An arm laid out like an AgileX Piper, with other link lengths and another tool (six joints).
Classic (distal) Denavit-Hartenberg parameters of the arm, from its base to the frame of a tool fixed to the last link. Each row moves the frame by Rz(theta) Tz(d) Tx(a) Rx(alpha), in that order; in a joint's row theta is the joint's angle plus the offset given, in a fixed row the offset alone. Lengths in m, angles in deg.
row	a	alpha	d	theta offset
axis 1	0.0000	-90.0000	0.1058	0.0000
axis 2	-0.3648	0.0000	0.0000	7.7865
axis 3	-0.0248	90.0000	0.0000	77.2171
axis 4	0.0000	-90.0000	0.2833	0.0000
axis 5	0.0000	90.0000	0.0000	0.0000
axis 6	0.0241	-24.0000	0.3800	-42.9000
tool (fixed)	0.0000	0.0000	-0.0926	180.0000
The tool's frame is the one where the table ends.
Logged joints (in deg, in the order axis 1, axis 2, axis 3, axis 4, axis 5, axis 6), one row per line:
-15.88, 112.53, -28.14, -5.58, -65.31, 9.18
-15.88, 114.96, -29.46, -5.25, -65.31, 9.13
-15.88, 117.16, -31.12, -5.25, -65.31, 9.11
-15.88, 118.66, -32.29, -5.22, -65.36, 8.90
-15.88, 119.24, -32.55, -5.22, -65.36, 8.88
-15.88, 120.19, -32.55, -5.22, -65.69, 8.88
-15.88, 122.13, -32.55, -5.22, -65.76, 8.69
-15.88, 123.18, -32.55, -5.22, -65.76, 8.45
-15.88, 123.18, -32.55, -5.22, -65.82, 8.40
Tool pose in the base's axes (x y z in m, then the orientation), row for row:
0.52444, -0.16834, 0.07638, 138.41, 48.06, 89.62
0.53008, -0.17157, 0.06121, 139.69, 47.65, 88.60
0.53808, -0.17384, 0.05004, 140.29, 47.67, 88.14
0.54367, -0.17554, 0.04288, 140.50, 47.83, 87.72
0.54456, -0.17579, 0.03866, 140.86, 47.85, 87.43
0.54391, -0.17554, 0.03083, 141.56, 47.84, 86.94
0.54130, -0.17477, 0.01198, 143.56, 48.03, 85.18
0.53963, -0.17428, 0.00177, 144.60, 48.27, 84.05
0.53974, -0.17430, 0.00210, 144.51, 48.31, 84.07
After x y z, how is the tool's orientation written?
As a rotation vector, in degrees.
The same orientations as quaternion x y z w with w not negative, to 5 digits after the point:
0.80378, 0.27910, 0.52045, 0.07191
0.80956, 0.27615, 0.51347, 0.06850
0.81195, 0.27590, 0.51012, 0.06626
0.81316, 0.27682, 0.50769, 0.06625
0.81460, 0.27672, 0.50561, 0.06493
0.81727, 0.27619, 0.50193, 0.06212
0.82523, 0.27609, 0.48964, 0.05494
0.82955, 0.27692, 0.48218, 0.05165
0.82927, 0.27723, 0.48243, 0.05212

